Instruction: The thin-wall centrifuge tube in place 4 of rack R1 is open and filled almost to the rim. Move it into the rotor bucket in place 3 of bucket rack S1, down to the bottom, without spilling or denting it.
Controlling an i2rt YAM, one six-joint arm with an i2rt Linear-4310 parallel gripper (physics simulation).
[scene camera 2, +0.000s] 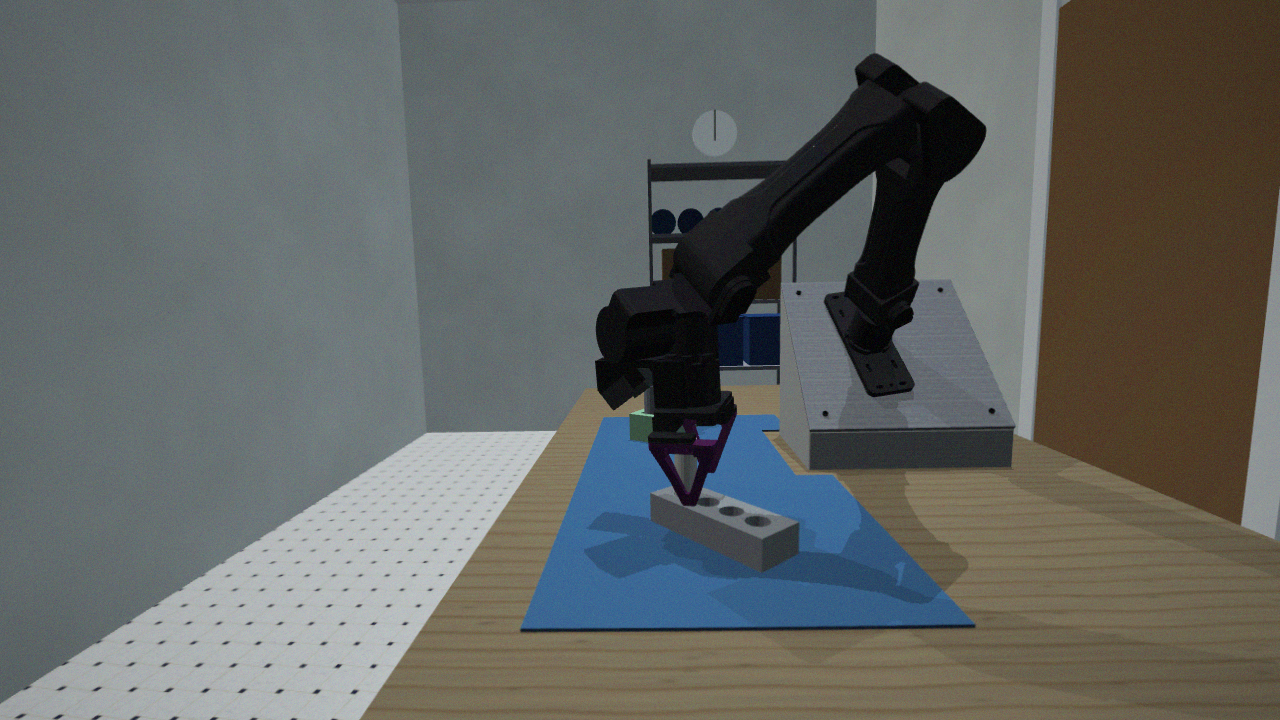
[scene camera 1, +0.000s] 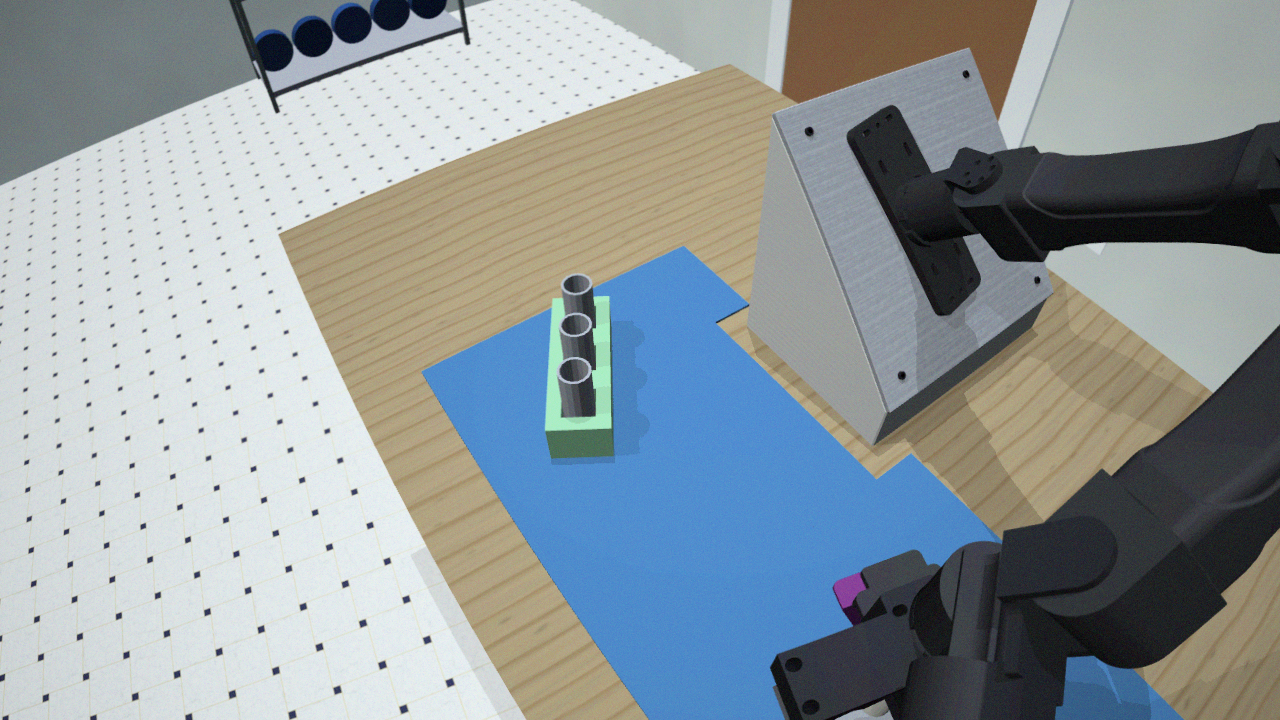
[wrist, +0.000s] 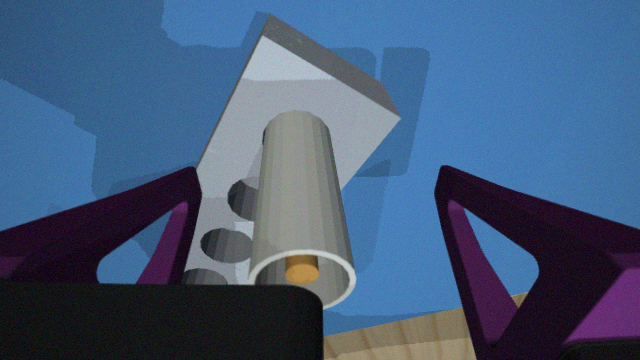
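Pixels of known places: gripper, fingertip midpoint: (scene camera 2: pixel 699 487) (wrist: pixel 318 179); arm's base at its link origin: (scene camera 2: pixel 865 341) (scene camera 1: pixel 914 212).
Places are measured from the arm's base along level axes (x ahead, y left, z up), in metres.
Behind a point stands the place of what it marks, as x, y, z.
Note:
The pale, thin-wall tube (scene camera 2: pixel 685 469) @[0.329, 0.262, -0.106] (wrist: pixel 302 200) @[0.338, 0.244, -0.090] stands upright in an end hole of the grey rack R1 (scene camera 2: pixel 716 530) @[0.309, 0.327, -0.148] (wrist: pixel 280 62) @[0.357, 0.242, -0.137]; its other holes that show hold no tube. An orange-brown round shape shows inside its open mouth. My gripper (scene camera 2: pixel 700 484) @[0.311, 0.249, -0.132] (wrist: pixel 318 179) @[0.311, 0.249, -0.132] is open, with its purple fingers apart on both sides of the tube and a gap on each side in the wrist view. In scene camera 1 the arm hides the tube and R1. The green bucket rack S1 (scene camera 1: pixel 580 443) @[0.345, -0.087, -0.146] (scene camera 2: pixel 640 426) @[0.351, -0.091, -0.144] holds three dark grey, open buckets in a row, the nearest bucket (scene camera 1: pixel 577 392) @[0.335, -0.097, -0.089] at the near end. No place numbers are legible.
A blue mat (scene camera 1: pixel 698 501) @[0.295, 0.020, -0.170] (scene camera 2: pixel 626 600) @[0.403, 0.404, -0.170] lies under both racks on the wooden table (scene camera 1: pixel 537 179) @[0.116, -0.496, -0.173] (scene camera 2: pixel 1029 555) @[0.012, 0.369, -0.173]. The sloped metal arm base (scene camera 1: pixel 805 268) @[0.110, -0.040, -0.037] (scene camera 2: pixel 948 358) @[-0.115, 0.037, -0.026] stands beside the mat, on the right. A shelf unit (scene camera 2: pixel 649 197) stands beyond the table.

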